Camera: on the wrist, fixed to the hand. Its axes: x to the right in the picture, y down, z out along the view.
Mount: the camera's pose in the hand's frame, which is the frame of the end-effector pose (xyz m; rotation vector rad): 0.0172 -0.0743 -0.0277 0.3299 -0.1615 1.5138
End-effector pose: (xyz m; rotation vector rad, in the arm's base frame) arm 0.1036 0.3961 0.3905 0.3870 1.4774 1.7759
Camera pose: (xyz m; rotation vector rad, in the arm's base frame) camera 0.1012 0.3909 0.3096 -1.7341 -1.0884 -1.8795
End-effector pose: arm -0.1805 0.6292 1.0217 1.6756 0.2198 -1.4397
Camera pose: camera -0.2029 0.6856 0.9679 1.3010 -1.1898 -0.3964
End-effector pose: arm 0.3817 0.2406 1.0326 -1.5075 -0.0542 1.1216
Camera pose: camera 0.4489 0.2529 1.0763 -0.9971 1.2796 2.2432
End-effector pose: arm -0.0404 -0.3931 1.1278 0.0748 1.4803 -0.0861
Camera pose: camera -0.0740 -0.4643 1.1084 1.3731 0.9220 0.8650
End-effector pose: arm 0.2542 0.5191 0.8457 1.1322 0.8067 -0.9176
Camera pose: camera 0.1917 0.5307 0.7952 1.4941 -0.4395 0.1760
